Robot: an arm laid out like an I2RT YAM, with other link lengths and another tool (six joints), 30 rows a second.
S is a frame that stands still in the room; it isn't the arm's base.
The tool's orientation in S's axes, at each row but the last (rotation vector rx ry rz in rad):
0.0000 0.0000 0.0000
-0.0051 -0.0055 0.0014
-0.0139 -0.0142 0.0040
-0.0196 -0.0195 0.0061
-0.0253 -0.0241 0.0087
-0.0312 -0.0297 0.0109
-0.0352 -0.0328 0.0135
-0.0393 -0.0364 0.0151
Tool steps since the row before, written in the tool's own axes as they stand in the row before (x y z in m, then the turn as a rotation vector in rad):
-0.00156 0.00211 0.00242 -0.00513 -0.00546 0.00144
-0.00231 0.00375 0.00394 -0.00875 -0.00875 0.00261
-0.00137 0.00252 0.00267 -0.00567 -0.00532 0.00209
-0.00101 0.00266 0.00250 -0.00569 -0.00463 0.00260
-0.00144 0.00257 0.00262 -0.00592 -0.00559 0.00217
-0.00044 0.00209 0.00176 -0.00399 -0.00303 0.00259
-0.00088 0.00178 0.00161 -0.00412 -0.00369 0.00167
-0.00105 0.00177 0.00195 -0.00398 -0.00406 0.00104
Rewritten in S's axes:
-0.00156 0.00211 0.00242 -0.00513 -0.00546 0.00144
-0.00234 0.00377 0.00391 -0.00875 -0.00875 0.00261
-0.00142 0.00255 0.00261 -0.00568 -0.00531 0.00208
-0.00107 0.00270 0.00243 -0.00571 -0.00461 0.00258
-0.00152 0.00262 0.00252 -0.00592 -0.00559 0.00217
-0.00051 0.00214 0.00168 -0.00403 -0.00299 0.00256
-0.00096 0.00182 0.00152 -0.00412 -0.00369 0.00166
-0.00115 0.00183 0.00184 -0.00396 -0.00408 0.00106

